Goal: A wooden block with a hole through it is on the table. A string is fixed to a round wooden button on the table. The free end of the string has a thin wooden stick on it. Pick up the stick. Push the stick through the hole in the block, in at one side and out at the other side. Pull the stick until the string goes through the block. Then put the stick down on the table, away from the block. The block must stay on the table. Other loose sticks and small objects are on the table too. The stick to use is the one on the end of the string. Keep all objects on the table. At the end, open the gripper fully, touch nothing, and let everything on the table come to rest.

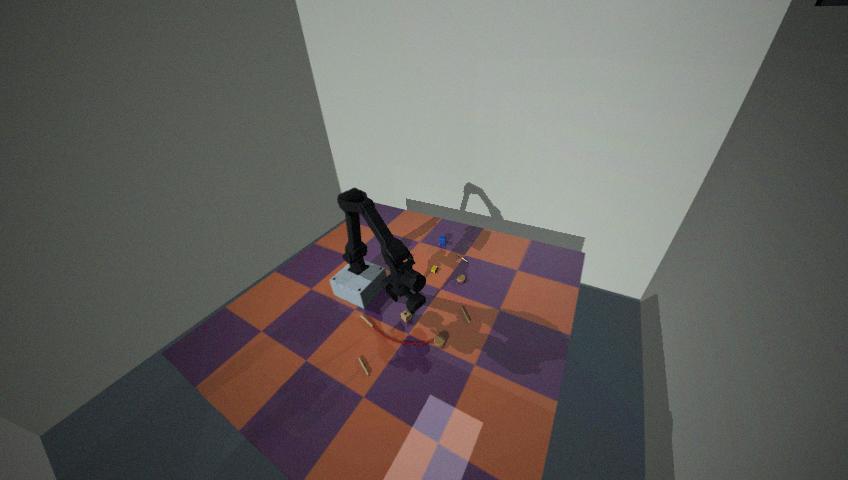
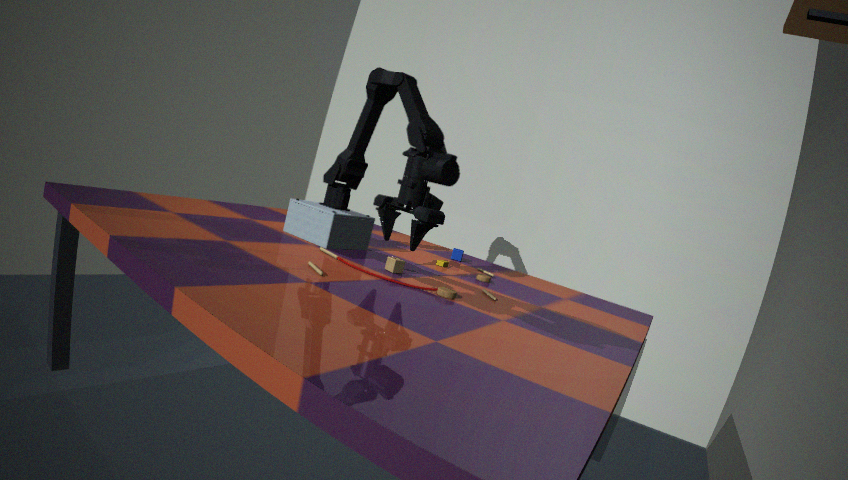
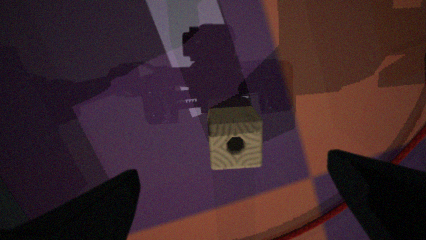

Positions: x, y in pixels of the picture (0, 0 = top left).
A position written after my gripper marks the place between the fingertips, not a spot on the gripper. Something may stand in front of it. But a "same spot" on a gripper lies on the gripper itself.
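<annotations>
My gripper is there to be seen in image 3 (233, 169), and image 1 and image 2 show it too. On my gripper, (image 1: 393, 289) and (image 2: 396, 197) are the same spot.
</annotations>
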